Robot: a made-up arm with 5 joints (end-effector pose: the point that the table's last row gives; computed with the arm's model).
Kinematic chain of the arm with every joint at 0, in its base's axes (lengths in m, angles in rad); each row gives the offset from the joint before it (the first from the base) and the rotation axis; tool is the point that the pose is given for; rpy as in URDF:
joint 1: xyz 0.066 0 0.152 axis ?
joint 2: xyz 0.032 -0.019 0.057 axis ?
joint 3: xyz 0.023 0 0.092 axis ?
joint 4: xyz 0.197 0 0.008 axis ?
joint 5: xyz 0.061 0.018 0 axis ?
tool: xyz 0 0 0 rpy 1.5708 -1.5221 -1.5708
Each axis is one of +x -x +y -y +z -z.
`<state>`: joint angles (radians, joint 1 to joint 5).
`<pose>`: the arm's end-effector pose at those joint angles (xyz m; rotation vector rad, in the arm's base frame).
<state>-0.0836 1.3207 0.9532 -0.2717 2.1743</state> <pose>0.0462 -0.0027 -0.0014 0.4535 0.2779 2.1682</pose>
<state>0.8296 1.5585 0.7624 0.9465 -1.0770</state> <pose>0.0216 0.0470 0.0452 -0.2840 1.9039 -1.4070</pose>
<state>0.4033 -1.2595 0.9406 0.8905 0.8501</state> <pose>0.2379 -0.0744 0.2954 -0.5696 -0.8284 0.3643</pose>
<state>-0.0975 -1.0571 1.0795 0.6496 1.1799</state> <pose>0.2732 0.0193 0.2399 -0.4716 -0.8297 1.1406</pose>
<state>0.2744 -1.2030 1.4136 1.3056 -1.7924</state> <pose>0.2121 -0.0422 0.1693 0.0468 -0.0470 -2.1149</pose>
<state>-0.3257 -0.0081 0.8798 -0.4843 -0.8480</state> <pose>0.2971 0.0770 0.1325 0.6875 -0.9811 -0.5021</pose>
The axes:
joint 1: -z
joint 2: +y
joint 3: +y
joint 4: +y
joint 5: -x

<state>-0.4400 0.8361 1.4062 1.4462 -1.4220</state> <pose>0.0187 -0.0234 0.1261 -1.7791 1.2579 -0.6034</pose>
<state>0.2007 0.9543 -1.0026 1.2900 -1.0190</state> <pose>0.3955 -0.0681 0.2032 0.1479 -0.3195 -1.2563</pose>
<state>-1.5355 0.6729 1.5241 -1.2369 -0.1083</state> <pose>0.0682 0.0333 0.0523 0.4946 -0.4378 1.3325</pose>
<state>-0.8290 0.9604 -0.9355 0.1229 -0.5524</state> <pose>0.3221 0.2780 0.2370 0.9347 -1.0764 0.1880</pose>
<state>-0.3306 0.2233 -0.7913 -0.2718 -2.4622</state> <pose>0.3286 0.0891 0.4518 2.6307 -0.3977 -0.9028</pose>
